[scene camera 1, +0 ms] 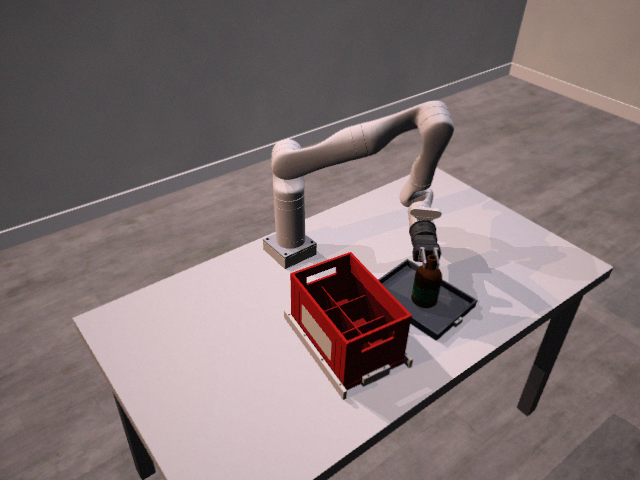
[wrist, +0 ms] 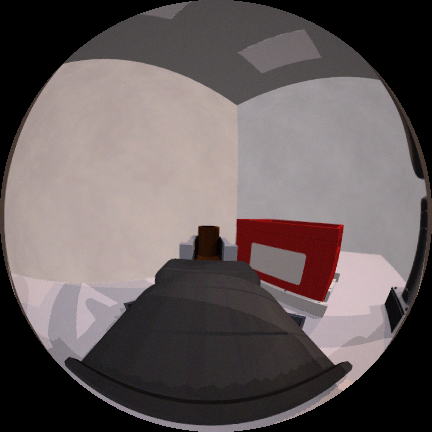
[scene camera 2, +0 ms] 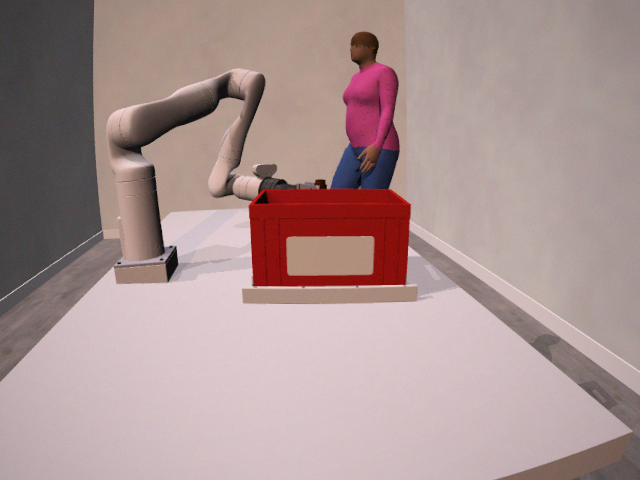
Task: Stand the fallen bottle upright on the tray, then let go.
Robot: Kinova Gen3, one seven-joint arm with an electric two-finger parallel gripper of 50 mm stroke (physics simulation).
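Frame: origin at the arm's base, x ahead, y left, z up, level; metres.
Seen in the pictures: gripper, between the fingertips: (scene camera 1: pixel 431 266) (wrist: pixel 207 243); arm's base, origin of its link: (scene camera 1: pixel 290 239) (scene camera 2: pixel 145 254).
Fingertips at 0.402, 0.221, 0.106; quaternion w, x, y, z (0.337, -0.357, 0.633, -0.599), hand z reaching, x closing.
Offsets run from my fingertips to a thing's top centre, as dx, dy, dz. "spot": to the spot under its first point. Level surfaces: height alone.
The brown bottle {-0.007, +0.004, +0.024} (scene camera 1: pixel 427 283) (scene camera 2: pixel 320 183) (wrist: pixel 208 242) with a green label is upright over the dark tray {spot: +0.079, +0.023, -0.145} (scene camera 1: pixel 448 319) in scene camera 1. Its base is at or very near the tray floor; a small gap cannot be ruled out. My gripper (scene camera 1: pixel 430 259) (wrist: pixel 207 243) comes in from the side, roughly level, and is shut on the bottle's neck, one finger on each side in the wrist view. In scene camera 2 the bottle's mouth shows above the crate, which hides the bottle's body and the tray.
A red crate {+0.006, -0.271, +0.025} (scene camera 1: pixel 376 345) (scene camera 2: pixel 329 211) (wrist: pixel 320 260) with dividers stands close beside the tray, between low rails {+0.006, -0.370, -0.120} (scene camera 1: pixel 315 355) (scene camera 2: pixel 329 295) on the white table {dz -0.150} (scene camera 1: pixel 217 361) (scene camera 2: pixel 258 387). A person (scene camera 2: pixel 371 111) in a pink top stands beyond the table.
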